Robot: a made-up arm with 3 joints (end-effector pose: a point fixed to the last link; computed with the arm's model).
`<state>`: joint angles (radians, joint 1 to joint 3).
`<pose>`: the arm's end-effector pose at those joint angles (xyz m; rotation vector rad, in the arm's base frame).
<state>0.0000 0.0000 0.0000</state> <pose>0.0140 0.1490 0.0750 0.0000 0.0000 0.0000</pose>
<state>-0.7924 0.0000 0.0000</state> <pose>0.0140 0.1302 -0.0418 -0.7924 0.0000 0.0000</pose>
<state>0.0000 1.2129 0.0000</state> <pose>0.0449 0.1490 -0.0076 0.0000 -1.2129 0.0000</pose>
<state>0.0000 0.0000 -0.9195</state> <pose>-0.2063 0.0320 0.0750 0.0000 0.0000 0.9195</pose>
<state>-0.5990 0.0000 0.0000</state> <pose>0.0140 0.1433 -0.0153 -0.5990 0.0000 0.0000</pose>
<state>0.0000 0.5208 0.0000</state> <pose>0.0145 0.1490 0.0352 0.0000 -0.5208 0.0000</pose>
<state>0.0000 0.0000 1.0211</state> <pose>0.2574 0.0216 0.0750 0.0000 0.0000 -1.0211</pose>
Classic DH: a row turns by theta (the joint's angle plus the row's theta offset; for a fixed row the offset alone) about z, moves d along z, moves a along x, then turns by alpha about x. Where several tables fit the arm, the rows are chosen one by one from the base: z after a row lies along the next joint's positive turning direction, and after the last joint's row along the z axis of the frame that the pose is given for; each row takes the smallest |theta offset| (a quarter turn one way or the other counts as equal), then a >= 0, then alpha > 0; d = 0 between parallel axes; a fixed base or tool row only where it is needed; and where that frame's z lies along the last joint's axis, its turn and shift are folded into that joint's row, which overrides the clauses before.
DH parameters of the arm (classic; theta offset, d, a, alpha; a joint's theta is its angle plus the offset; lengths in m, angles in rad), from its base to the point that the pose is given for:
base (fixed): 1.5708 0.039 0 1.5708
joint 1: 1.5708 0.089 0.017 -1.5708
joint 2: 1.5708 0.132 0.067 -1.5708
joint 3: 1.5423 0 0.2811 3.1416
tool (fixed): -1.5993 0.019 0 0

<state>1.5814 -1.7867 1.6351</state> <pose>0.0617 0.1975 -0.1010 -0.2112 1.5557 0.1273</pose>
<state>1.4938 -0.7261 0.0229</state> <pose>0.0503 -0.0650 0.1936 1.4142 0.5993 0.5222</pose>
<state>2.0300 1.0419 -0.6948</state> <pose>-0.0551 0.1371 0.1946 1.4138 -1.1663 -0.5664</pose>
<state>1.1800 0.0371 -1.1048</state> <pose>-0.2331 -0.0272 0.0362 1.0318 -0.6761 0.9469</pose>
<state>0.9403 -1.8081 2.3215</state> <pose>0.0736 -0.0845 -0.2928 -1.2584 1.2713 -0.8623</pose>
